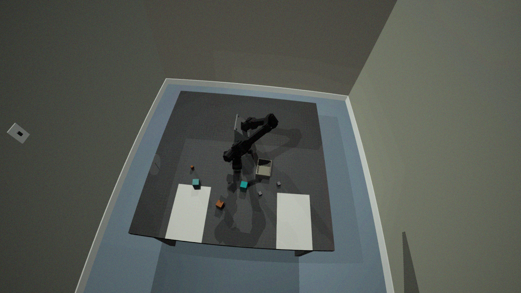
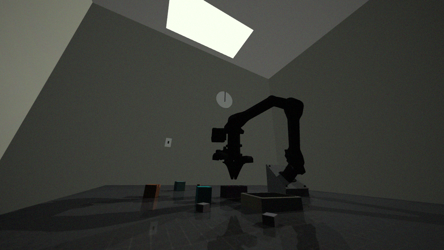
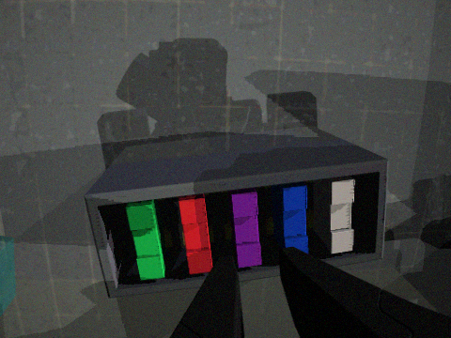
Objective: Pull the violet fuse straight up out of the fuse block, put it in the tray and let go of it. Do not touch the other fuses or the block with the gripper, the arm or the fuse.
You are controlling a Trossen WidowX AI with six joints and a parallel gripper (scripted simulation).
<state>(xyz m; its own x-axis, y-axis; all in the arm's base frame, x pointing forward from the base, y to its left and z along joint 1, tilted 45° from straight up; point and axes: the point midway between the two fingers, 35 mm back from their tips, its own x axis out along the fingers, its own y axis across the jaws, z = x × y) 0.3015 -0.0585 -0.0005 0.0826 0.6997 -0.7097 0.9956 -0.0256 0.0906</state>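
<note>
My gripper tip is 40 mm above the violet fuse. From my gripper tip the other things lie so: red fuse 20 mm ahead, 40 mm below; then blue fuse 20 mm behind, 40 mm below; then green fuse 30 mm ahead, 40 mm below.
</note>
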